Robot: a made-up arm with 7 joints. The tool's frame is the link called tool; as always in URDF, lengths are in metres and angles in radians. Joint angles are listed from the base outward. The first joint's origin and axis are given. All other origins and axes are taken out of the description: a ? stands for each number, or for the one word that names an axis. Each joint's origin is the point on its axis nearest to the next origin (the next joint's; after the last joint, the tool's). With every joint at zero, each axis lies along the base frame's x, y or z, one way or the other. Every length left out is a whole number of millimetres.
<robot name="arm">
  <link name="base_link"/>
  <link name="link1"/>
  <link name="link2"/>
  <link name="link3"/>
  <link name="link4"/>
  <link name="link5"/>
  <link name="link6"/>
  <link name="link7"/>
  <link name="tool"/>
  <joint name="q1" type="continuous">
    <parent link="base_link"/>
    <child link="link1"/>
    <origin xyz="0 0 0.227" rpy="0 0 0"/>
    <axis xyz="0 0 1"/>
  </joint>
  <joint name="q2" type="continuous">
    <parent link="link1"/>
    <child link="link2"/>
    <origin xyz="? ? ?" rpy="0 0 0"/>
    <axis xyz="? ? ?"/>
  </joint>
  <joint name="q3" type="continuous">
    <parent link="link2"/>
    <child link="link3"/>
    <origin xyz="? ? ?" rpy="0 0 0"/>
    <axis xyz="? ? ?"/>
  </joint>
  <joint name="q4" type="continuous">
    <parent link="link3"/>
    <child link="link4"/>
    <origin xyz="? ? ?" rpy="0 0 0"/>
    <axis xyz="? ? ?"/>
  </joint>
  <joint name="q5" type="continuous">
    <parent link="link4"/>
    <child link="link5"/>
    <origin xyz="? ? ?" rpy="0 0 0"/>
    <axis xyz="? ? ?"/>
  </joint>
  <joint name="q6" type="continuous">
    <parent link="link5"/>
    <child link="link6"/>
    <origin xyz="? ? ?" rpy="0 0 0"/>
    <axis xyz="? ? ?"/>
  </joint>
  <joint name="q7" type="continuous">
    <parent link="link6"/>
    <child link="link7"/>
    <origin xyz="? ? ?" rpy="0 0 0"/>
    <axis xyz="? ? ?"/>
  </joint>
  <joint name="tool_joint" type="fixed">
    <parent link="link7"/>
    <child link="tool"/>
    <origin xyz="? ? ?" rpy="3.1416 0 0"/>
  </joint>
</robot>
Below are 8 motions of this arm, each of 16 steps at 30 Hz.
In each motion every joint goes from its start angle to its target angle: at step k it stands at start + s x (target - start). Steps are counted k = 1, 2, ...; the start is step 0. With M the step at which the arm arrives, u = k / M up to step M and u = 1 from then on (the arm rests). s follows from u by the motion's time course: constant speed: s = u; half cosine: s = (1 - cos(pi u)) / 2; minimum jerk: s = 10 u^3 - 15 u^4 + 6 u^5.
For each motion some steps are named. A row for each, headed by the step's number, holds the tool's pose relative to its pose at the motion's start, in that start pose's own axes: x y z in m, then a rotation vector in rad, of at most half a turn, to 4 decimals.
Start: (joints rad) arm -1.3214 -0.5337 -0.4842 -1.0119 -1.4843 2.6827 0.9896
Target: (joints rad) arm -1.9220 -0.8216 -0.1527 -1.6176 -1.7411 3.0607 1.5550
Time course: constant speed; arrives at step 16
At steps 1, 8, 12, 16:
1: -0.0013 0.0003 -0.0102 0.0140 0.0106 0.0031
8: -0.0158 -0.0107 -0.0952 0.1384 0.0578 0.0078
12: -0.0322 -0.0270 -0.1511 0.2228 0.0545 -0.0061
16: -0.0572 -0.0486 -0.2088 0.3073 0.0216 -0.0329

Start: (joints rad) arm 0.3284 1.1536 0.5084 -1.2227 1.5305 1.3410 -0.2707
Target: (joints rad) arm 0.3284 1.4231 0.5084 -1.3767 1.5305 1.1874 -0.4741
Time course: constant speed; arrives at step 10
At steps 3, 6, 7, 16:
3: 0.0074 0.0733 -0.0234 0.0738 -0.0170 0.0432
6: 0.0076 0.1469 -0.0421 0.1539 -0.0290 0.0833
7: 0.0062 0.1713 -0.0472 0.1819 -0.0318 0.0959
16: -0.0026 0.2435 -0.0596 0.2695 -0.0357 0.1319

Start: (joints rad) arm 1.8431 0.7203 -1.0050 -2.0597 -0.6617 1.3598 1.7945
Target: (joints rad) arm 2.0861 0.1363 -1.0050 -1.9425 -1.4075 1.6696 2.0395
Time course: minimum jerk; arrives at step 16
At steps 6, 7, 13, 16:
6: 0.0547 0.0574 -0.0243 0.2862 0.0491 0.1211
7: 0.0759 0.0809 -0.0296 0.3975 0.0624 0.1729
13: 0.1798 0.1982 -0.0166 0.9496 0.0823 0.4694
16: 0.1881 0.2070 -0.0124 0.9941 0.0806 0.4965

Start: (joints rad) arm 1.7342 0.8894 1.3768 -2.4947 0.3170 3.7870 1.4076
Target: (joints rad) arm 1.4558 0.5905 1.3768 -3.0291 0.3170 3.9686 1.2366
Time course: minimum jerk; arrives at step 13
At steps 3, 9, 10, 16:
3: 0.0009 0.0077 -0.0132 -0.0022 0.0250 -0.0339
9: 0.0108 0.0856 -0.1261 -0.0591 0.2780 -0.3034
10: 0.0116 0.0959 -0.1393 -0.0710 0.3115 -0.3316
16: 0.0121 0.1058 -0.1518 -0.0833 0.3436 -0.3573

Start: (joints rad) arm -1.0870 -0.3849 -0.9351 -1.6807 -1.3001 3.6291 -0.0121
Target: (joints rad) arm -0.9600 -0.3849 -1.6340 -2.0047 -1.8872 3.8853 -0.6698
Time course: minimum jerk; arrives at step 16
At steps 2, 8, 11, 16:
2: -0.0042 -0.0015 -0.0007 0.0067 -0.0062 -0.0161
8: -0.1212 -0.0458 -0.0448 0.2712 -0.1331 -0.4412
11: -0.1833 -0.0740 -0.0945 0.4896 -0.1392 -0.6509
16: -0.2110 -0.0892 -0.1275 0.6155 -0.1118 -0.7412

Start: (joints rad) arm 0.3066 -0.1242 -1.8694 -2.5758 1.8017 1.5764 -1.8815
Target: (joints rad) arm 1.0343 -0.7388 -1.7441 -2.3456 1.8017 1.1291 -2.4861
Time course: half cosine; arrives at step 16
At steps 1, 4, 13, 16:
1: -0.0001 0.0008 0.0031 0.0135 0.0002 -0.0034
4: -0.0035 0.0094 0.0472 0.2031 0.0141 -0.0466
13: -0.0665 -0.0220 0.2809 1.0641 0.4598 -0.0528
16: -0.0767 -0.0313 0.3022 1.1223 0.5404 -0.0264

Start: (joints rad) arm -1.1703 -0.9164 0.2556 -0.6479 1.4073 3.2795 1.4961
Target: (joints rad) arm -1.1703 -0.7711 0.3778 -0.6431 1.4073 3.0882 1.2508
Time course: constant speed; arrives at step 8
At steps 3, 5, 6, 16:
3: 0.0419 0.0114 0.0238 -0.1009 0.0399 -0.0514
5: 0.0705 0.0197 0.0382 -0.1687 0.0598 -0.0824
6: 0.0849 0.0241 0.0449 -0.2026 0.0678 -0.0970
16: 0.1141 0.0332 0.0573 -0.2701 0.0796 -0.1241

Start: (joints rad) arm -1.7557 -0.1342 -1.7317 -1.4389 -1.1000 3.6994 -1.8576
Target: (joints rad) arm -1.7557 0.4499 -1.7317 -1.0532 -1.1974 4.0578 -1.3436
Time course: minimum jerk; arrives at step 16
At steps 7, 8, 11, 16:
7: 0.0127 0.1395 0.0142 -0.2582 -0.0172 -0.0956
8: 0.0234 0.1812 0.0157 -0.3409 -0.0040 -0.1228
11: 0.0678 0.2919 0.0131 -0.5703 0.0774 -0.1956
16: 0.1016 0.3500 0.0069 -0.6950 0.1518 -0.2362

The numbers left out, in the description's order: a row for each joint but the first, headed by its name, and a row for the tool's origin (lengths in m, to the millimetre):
q2: xyz 0 0 0, axis 0 1 0
q3: xyz 0 0 0.449, axis 0 0 1
q4: xyz 0.077 0 0, axis 0 -1 0
q5: xyz -0.07 0 0.324, axis 0 0 1
q6: xyz 0 0 0, axis 0 -1 0
q7: xyz 0.119 0 0, axis 0 0 -1
tool: xyz 0 0 0

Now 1 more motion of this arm.
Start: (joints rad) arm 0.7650 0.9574 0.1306 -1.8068 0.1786 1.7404 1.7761
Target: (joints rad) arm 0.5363 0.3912 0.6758 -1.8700 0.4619 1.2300 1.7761
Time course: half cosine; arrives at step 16
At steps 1, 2, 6, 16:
1: -0.0013 0.0030 -0.0016 -0.0014 -0.0034 -0.0044
2: -0.0052 0.0120 -0.0063 -0.0056 -0.0131 -0.0175
6: -0.0406 0.1051 -0.0451 -0.0423 -0.0793 -0.1479
16: -0.1192 0.3779 -0.0645 -0.1204 -0.0341 -0.4617

